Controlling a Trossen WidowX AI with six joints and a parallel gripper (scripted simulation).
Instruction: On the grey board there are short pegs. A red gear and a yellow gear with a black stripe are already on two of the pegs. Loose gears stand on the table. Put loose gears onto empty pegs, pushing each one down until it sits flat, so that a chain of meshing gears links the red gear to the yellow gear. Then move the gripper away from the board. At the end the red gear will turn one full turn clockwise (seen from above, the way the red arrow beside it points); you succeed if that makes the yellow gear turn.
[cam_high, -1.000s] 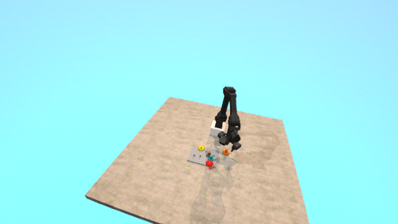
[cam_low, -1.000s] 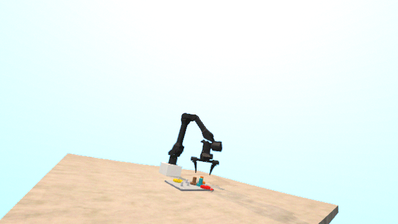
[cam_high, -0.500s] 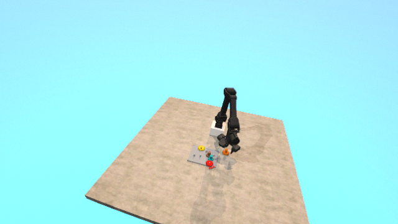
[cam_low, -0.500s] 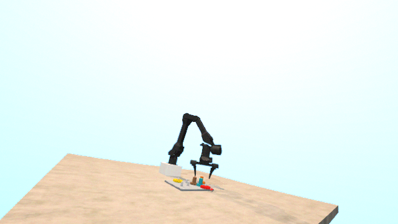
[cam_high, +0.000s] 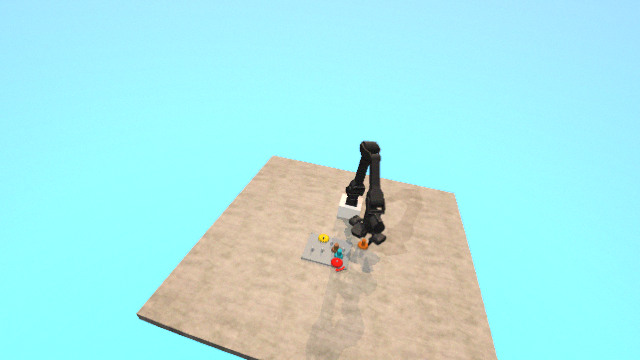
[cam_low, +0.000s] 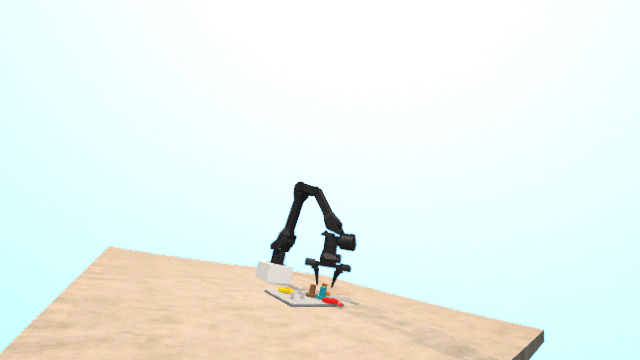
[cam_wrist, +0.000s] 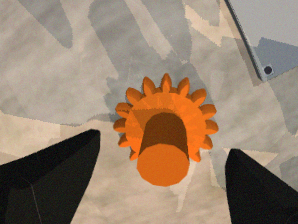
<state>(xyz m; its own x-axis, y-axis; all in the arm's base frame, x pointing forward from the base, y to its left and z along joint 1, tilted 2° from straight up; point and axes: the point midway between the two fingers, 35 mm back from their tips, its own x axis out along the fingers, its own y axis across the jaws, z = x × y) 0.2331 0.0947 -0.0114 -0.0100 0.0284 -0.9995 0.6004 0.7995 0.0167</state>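
Now: the brown gear 7 cm ahead of my gripper tip and 12 cm to the right of it. Also, from my gripper tip: red gear: 15 cm ahead, 11 cm to the right, 1 cm below; then teal gear: 10 cm ahead, 11 cm to the right; then orange gear: 1 cm below.
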